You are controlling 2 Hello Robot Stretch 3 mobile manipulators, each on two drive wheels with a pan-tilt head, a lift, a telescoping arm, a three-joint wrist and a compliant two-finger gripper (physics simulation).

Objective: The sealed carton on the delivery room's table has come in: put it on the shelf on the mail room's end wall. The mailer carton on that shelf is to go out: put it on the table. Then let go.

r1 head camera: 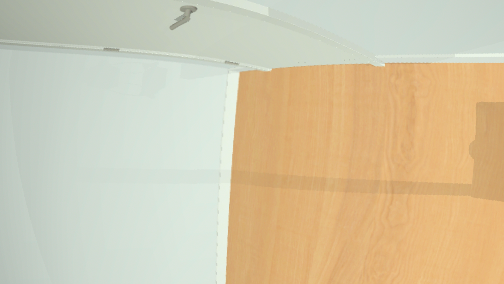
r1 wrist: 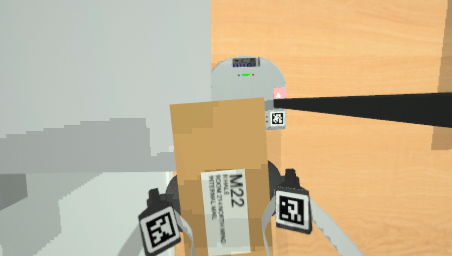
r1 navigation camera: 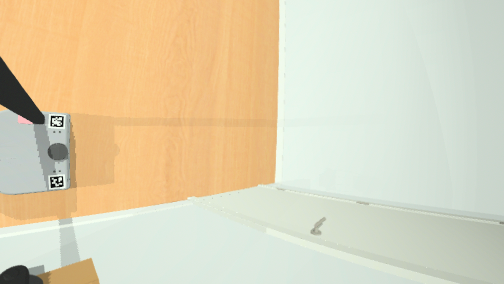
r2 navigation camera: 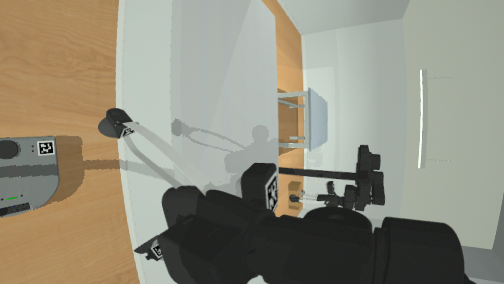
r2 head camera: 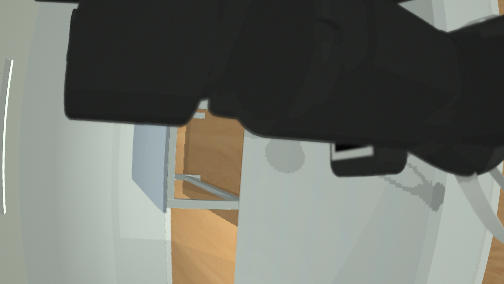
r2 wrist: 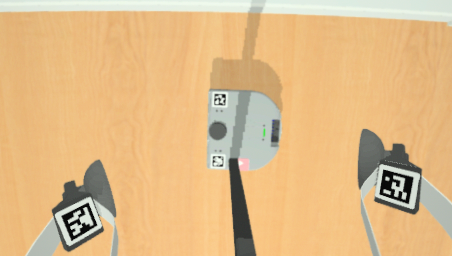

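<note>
The r1 gripper (r1 wrist: 225, 187) is shut on a brown carton (r1 wrist: 220, 135) (r1 navigation camera: 72, 272) (r2 navigation camera: 296, 188) with a white label reading M22, internal mail. Its fingers press the carton's two long sides, and the carton is held above the floor near r1's own base. The r2 gripper (r2 wrist: 235, 175) (r2 navigation camera: 131, 186) is open and empty, its fingers wide apart. A table (r2 head camera: 150, 165) (r2 navigation camera: 318, 120) with a blue-grey top and pale legs stands on the far side of a pale partition. A second carton and the shelf do not show in these views.
The r1 base (r1 navigation camera: 32, 155) (r1 wrist: 247, 82) stands near a pale wall. A door (r1 head camera: 150, 30) (r1 navigation camera: 280, 210) with a lever handle (r1 head camera: 187, 15) (r1 navigation camera: 318, 226) stands ahead. The r2 base (r2 wrist: 245, 130) (r2 navigation camera: 30, 175) stands beside the pale partition (r2 navigation camera: 225, 65) (r2 head camera: 300, 215), with r1's mast (r2 navigation camera: 320, 173) beyond it.
</note>
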